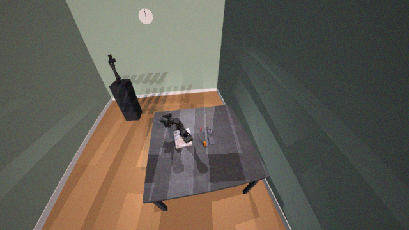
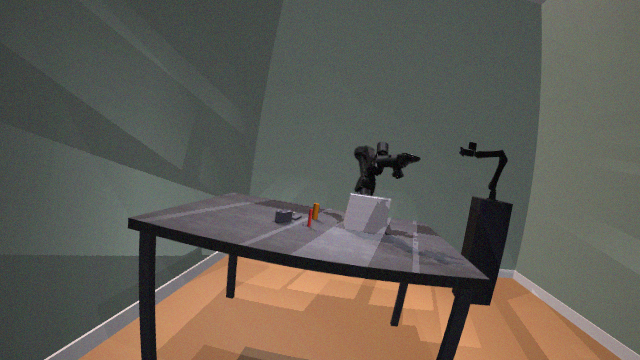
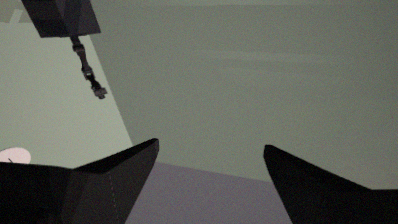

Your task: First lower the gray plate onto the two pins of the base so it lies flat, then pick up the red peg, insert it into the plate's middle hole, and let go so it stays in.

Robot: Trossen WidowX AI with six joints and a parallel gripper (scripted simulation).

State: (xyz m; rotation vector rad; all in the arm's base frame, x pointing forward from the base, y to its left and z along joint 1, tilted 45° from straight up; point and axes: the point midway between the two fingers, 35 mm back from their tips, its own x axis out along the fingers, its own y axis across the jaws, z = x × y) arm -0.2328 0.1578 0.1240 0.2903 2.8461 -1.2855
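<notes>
My gripper tip is now 580 mm short of the gray plate, 80 mm to the right of it and 340 mm above it. Round my gripper tip: base 580 mm ahead, 80 mm to the right, 370 mm below; then orange peg 470 mm ahead, 150 mm to the right, 340 mm below; then red peg 460 mm ahead, 90 mm to the left, 340 mm below.
</notes>
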